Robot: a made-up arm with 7 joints. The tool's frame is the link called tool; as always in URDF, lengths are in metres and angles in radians. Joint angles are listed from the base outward.
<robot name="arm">
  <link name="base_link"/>
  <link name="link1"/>
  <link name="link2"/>
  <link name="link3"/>
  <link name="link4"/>
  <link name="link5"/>
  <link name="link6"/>
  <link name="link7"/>
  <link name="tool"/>
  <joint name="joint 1" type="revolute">
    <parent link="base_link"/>
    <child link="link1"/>
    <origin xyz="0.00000 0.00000 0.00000" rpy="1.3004 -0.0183 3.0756"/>
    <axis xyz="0 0 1"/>
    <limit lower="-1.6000" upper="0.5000"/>
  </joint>
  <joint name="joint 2" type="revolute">
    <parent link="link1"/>
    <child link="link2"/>
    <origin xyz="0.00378 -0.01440 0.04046" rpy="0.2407 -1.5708 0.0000"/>
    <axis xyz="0 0 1"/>
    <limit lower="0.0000" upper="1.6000"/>
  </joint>
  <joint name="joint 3" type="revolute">
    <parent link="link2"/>
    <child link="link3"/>
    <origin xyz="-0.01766 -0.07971 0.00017" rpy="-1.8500 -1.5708 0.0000"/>
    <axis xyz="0 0 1"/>
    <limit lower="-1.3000" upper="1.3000"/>
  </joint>
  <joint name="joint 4" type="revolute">
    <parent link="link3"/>
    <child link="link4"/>
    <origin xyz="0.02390 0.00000 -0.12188" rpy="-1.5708 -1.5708 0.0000"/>
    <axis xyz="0 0 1"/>
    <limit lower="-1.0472" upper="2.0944"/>
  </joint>
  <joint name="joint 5" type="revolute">
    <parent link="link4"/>
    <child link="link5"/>
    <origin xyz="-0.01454 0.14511 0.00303" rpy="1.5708 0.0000 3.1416"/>
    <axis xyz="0 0 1"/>
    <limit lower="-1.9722" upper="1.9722"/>
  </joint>
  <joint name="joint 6" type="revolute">
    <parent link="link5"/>
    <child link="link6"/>
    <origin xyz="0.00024 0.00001 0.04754" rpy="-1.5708 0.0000 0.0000"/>
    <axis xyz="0 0 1"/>
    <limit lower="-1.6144" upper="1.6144"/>
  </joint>
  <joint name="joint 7" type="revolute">
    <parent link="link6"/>
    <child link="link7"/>
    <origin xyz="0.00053 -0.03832 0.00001" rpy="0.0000 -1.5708 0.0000"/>
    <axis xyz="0 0 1"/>
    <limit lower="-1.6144" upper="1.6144"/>
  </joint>
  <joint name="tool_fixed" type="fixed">
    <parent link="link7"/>
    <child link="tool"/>
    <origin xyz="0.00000 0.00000 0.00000" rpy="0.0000 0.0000 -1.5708"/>
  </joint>
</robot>
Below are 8 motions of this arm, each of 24 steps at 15 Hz.
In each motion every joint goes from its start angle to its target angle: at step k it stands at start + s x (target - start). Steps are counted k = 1, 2, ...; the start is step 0. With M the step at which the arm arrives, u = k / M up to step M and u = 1 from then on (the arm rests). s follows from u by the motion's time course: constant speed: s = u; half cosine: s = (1 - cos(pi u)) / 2; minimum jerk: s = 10 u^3 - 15 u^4 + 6 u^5.
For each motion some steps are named. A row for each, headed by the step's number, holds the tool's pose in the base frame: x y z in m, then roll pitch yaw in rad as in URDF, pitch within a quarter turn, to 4 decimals.
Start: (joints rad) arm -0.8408 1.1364 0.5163 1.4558 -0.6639 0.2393 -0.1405
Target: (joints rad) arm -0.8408 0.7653 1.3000 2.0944 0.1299 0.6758 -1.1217
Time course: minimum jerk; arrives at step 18
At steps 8, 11, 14, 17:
8: 0.1999 0.3571 -0.2163 -0.8413 0.6767 0.2183
11: 0.1991 0.2838 -0.2768 -1.4235 0.5301 -0.3604
14: 0.2006 0.2191 -0.3043 -1.7374 0.2475 -0.6256
17: 0.2013 0.1962 -0.3098 -1.8231 0.1335 -0.6837

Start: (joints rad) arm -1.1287 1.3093 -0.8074 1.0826 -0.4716 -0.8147 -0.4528
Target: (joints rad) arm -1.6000 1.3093 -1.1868 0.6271 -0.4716 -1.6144 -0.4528
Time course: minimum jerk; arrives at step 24
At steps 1, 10, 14, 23, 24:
1: 0.3113 0.3293 -0.0123 1.1581 0.0846 -0.3049
10: 0.3353 0.2736 0.0211 1.3428 -0.0134 -0.7473
14: 0.3418 0.2258 0.0479 1.5214 -0.0229 -1.1446
23: 0.3357 0.1778 0.0733 1.6956 0.0506 -1.5831
24: 0.3357 0.1777 0.0733 1.6959 0.0508 -1.5839

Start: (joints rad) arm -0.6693 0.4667 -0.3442 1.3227 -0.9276 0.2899 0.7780
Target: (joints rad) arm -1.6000 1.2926 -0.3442 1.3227 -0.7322 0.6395 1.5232
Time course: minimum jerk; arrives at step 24
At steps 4, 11, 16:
4: 0.2508 0.1912 -0.3313 0.9477 0.6618 1.5684
11: 0.3384 0.2729 -0.1675 0.7340 0.2291 1.7045
16: 0.3320 0.3335 0.0033 0.4712 0.0230 2.0557

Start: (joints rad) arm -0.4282 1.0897 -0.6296 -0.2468 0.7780 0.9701 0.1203
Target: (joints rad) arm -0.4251 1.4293 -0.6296 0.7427 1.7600 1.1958 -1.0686
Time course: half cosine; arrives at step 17
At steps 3, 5, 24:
3: 0.2576 0.1443 -0.1591 1.9974 -0.0919 0.3484
5: 0.2609 0.1753 -0.1597 2.1640 -0.0816 0.4951
24: 0.2196 0.3554 -0.0911 2.6587 -0.6570 1.5325

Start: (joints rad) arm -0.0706 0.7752 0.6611 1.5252 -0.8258 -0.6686 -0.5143
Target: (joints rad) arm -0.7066 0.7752 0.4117 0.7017 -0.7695 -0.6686 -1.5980
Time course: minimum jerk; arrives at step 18
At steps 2, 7, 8, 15, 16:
2: -0.0234 0.3717 -0.2773 0.1243 0.2005 0.9529
7: 0.0906 0.3775 -0.2545 0.0254 -0.0468 0.3759
8: 0.1276 0.3745 -0.2395 0.0496 -0.1421 0.1844
15: 0.2884 0.3141 -0.0968 0.7051 -0.3293 -1.0053
16: 0.2926 0.3102 -0.0893 0.7408 -0.3144 -1.0515

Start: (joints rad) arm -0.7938 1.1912 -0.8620 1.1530 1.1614 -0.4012 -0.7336
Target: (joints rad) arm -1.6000 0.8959 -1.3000 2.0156 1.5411 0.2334 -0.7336
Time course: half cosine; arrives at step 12
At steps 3, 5, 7, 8, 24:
3: 0.2648 0.3605 -0.1475 -2.7874 0.6064 1.6276
5: 0.2841 0.3610 -0.1163 -2.9060 0.3944 1.6251
7: 0.3006 0.3560 -0.0681 -3.0405 0.1408 1.6513
8: 0.3050 0.3515 -0.0418 -3.1074 0.0216 1.6766
24: 0.3052 0.3378 0.0188 3.0164 -0.2190 1.7661

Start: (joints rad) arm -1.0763 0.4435 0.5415 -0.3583 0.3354 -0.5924 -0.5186
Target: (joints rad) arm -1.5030 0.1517 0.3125 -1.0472 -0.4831 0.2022 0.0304
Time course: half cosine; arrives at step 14
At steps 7, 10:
7: 0.1649 0.0860 0.1521 2.7668 -1.1532 -2.6171
10: 0.1165 0.0596 0.1562 2.8291 -1.0949 -3.1125

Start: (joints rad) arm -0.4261 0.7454 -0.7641 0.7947 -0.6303 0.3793 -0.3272
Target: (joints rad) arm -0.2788 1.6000 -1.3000 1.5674 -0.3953 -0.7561 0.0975
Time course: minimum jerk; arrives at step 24
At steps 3, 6, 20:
3: 0.1933 0.2044 -0.3398 0.1567 1.3305 -0.2685
6: 0.1801 0.2412 -0.3320 0.7217 1.2960 0.2547
20: 0.0601 0.4643 -0.0357 2.2318 0.4870 0.8932

